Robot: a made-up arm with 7 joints.
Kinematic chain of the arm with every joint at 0, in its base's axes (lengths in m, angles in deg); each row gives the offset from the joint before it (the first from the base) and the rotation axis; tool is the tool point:
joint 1: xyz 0 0 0.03 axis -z
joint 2: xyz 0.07 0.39 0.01 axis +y
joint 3: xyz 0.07 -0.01 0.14 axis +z
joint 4: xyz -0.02 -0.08 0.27 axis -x
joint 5: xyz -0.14 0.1 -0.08 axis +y
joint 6: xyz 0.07 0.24 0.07 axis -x
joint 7: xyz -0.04 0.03 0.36 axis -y
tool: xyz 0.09 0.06 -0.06
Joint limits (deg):
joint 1: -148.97..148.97
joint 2: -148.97..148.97
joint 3: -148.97..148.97
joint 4: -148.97..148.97
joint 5: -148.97..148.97
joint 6: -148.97..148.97
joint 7: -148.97..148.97
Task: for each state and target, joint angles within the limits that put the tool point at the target. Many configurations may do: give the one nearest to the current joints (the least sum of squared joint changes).
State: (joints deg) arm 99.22 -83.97 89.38 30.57 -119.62 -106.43 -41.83
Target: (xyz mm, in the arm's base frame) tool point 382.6 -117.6 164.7
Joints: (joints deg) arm 147.86 -74.11 83.41 28.32 -104.07 -147.19 -39.65
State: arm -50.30 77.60 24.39 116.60 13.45 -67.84 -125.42
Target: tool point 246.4 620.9 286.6
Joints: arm -18.57 77.92 10.30 76.02 5.33 -62.33 -144.85
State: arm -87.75 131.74 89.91 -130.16 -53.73 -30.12 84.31
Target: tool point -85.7 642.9 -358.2
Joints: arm -123.55 100.53 77.66 -111.16 -68.05 -21.86 83.62
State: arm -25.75 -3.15 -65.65 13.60 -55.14 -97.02 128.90
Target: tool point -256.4 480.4 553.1
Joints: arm -20.07 7.77 -64.92 17.81 -50.42 -90.25 125.35
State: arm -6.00 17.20 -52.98 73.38 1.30 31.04 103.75
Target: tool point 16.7 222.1 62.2
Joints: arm -49.62 -3.38 -86.75 114.57 40.19 -14.62 87.66
